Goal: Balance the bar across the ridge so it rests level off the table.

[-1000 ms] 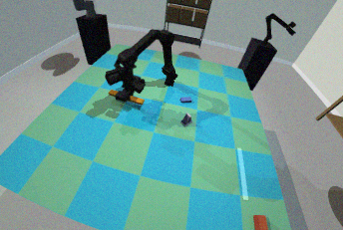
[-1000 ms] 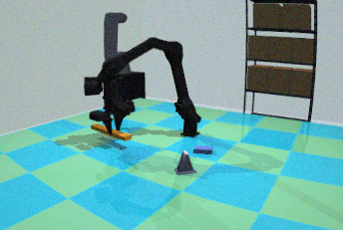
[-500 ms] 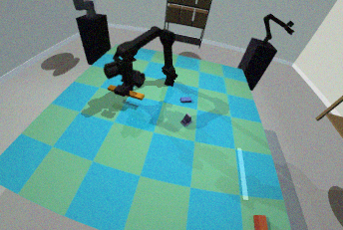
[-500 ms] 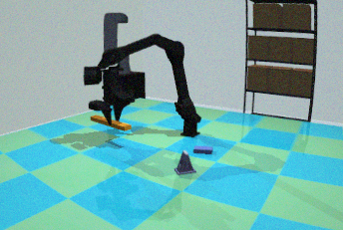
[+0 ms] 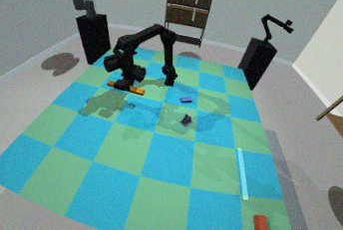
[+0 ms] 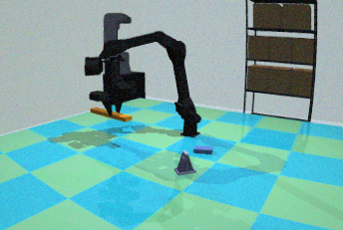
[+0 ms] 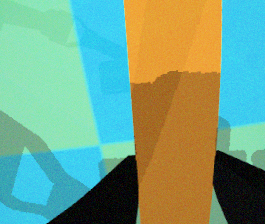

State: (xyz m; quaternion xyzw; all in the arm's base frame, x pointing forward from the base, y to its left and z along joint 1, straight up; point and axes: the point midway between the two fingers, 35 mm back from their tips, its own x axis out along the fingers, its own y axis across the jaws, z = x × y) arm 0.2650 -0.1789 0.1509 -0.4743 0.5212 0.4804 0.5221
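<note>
Right now the purple ridge is 340 mm to the left of my gripper tip, 80 mm below it and 40 mm ahead of it. Round my gripper tip: red block 680 mm to the left, 480 mm ahead, 100 mm below; orange bar 30 mm to the right; small blue block 310 mm to the left, 120 mm behind, 110 mm below.
</note>
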